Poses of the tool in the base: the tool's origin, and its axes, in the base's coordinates. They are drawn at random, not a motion.
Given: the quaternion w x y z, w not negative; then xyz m.
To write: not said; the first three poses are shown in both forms.
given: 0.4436 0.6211 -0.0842 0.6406 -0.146 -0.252 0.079
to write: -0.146 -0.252 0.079; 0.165 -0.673 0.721; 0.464 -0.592 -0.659; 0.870 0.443 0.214
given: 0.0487 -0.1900 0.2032 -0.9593 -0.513 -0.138 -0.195
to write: -0.513 -0.138 -0.195; -0.923 0.016 0.384; -0.171 -0.913 -0.371; 0.345 -0.408 0.845
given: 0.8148 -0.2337 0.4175 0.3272 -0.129 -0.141 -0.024
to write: -0.129 -0.141 -0.024; 0.437 -0.728 0.527; 0.338 0.677 0.654; -0.833 -0.108 0.542
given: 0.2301 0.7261 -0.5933 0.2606 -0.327 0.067 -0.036
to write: -0.327 0.067 -0.036; 0.160 -0.981 0.105; -0.742 -0.190 -0.643; 0.651 0.025 -0.758
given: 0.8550 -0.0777 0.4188 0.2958 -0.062 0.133 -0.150
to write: -0.062 0.133 -0.150; 0.474 -0.571 0.670; 0.441 0.813 0.381; -0.762 0.115 0.637
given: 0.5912 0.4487 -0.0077 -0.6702 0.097 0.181 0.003
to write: 0.097 0.181 0.003; 0.102 0.785 -0.610; -0.799 -0.301 -0.520; -0.592 0.541 0.597
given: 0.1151 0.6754 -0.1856 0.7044 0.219 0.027 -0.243
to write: 0.219 0.027 -0.243; -0.061 -0.413 0.909; -0.089 -0.905 -0.417; 0.994 -0.106 0.019
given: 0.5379 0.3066 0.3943 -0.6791 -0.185 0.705 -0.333
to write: -0.185 0.705 -0.333; -0.233 0.972 0.008; -0.489 -0.110 -0.865; -0.841 -0.206 0.501
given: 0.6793 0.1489 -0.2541 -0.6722 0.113 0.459 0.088
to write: 0.113 0.459 0.088; -0.033 0.838 -0.545; -0.989 0.052 0.139; 0.145 0.544 0.827
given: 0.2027 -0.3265 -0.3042 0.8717 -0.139 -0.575 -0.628
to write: -0.139 -0.575 -0.628; -0.705 -0.155 -0.692; 0.552 -0.733 -0.398; -0.446 -0.663 0.602
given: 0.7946 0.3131 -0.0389 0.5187 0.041 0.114 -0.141
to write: 0.041 0.114 -0.141; 0.459 -0.849 0.263; 0.800 0.266 -0.538; 0.387 0.457 0.801
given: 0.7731 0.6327 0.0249 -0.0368 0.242 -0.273 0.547
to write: 0.242 -0.273 0.547; 0.996 0.088 -0.008; -0.025 0.197 -0.980; -0.085 0.976 0.198
